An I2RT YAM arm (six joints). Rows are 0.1 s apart.
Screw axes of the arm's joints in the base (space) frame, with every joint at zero. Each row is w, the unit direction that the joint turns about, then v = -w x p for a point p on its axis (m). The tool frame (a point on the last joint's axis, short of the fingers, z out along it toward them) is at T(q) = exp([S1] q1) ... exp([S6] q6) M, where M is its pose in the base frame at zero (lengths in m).
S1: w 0 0 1 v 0 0 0
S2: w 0 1 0 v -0.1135 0 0.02
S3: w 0 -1 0 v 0.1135 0 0.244
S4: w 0 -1 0 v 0.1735 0 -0.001
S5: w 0 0 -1 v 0 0.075 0
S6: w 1 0 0 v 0 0.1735 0
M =
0 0 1 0.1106
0 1 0 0
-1 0 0 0.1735
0 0 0 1
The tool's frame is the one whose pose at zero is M.
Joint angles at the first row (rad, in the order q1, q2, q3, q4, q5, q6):
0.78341, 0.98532, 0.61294, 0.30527, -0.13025, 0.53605
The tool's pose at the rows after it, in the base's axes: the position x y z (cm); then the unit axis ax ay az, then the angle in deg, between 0 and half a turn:
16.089 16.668 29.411 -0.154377 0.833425 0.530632 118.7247
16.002 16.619 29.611 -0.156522 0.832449 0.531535 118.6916
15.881 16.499 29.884 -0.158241 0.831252 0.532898 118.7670
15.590 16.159 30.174 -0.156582 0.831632 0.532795 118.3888
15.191 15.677 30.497 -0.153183 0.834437 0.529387 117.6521
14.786 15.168 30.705 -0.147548 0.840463 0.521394 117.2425
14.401 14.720 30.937 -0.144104 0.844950 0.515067 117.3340
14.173 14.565 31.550 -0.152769 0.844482 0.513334 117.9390
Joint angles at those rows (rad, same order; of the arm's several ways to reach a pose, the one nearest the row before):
0.78310, 0.97675, 0.61281, 0.29964, -0.13034, 0.53902
0.78388, 0.97090, 0.61763, 0.29075, -0.13279, 0.53692
0.78312, 0.96114, 0.62403, 0.27589, -0.13782, 0.53655
0.78232, 0.93770, 0.62470, 0.25585, -0.13282, 0.53557
0.78189, 0.90551, 0.62447, 0.22685, -0.11834, 0.53088
0.78146, 0.87288, 0.62492, 0.18614, -0.09946, 0.52740
0.78080, 0.84401, 0.62961, 0.14198, -0.09008, 0.52674
0.78081, 0.83291, 0.65478, 0.09603, -0.10421, 0.51888

